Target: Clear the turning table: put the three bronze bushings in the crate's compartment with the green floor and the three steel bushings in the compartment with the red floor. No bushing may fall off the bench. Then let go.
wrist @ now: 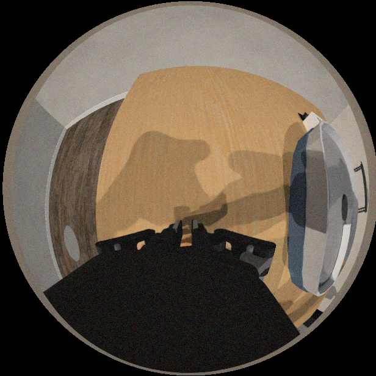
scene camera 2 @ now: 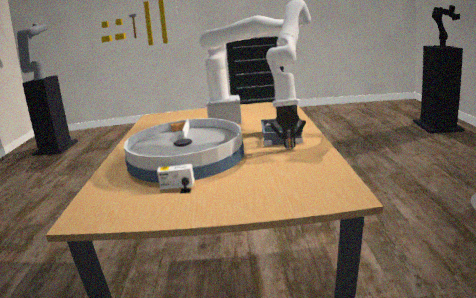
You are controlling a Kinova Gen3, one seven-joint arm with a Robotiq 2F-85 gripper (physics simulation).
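Where they show: gripper, fingertip midpoint: (scene camera 2: 290, 148); arm's base, origin of the base link: (scene camera 2: 219, 98).
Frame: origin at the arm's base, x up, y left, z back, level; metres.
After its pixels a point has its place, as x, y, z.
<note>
My gripper (scene camera 2: 289, 145) @(-0.104, 0.296, -0.458) (wrist: 186, 226) points down at the bench, just in front of the crate, and is shut on a bronze bushing (scene camera 2: 289, 142) @(-0.085, 0.296, -0.442) (wrist: 186, 244), which shows as a narrow orange strip between the fingers. The blue-grey crate (scene camera 2: 269, 135) @(-0.068, 0.226, -0.401) is partly behind the gripper; its compartment floors and contents are hidden. The turning table (scene camera 2: 185, 161) @(-0.041, -0.030, -0.679) (wrist: 315, 215), with grey walls and a blue base, stands left of the crate in the scene view. Bronze-coloured bushing material (scene camera 2: 177, 126) @(-0.034, -0.138, -0.311) shows on it at the back, beside the white divider (scene camera 2: 186, 129) @(-0.032, -0.088, -0.371). No steel bushing can be made out.
A small white box (scene camera 2: 175, 177) @(-0.071, -0.054, -0.727) (wrist: 312, 121) and a little black object (scene camera 2: 185, 185) @(-0.087, -0.022, -0.751) (wrist: 303, 116) stand in front of the turning table. The arm's base (scene camera 2: 224, 111) @(-0.041, 0.030, -0.092) stands behind. The wooden bench (scene camera 2: 225, 200) @(-0.106, 0.098, -0.815) has its side edge to the right of the crate.
</note>
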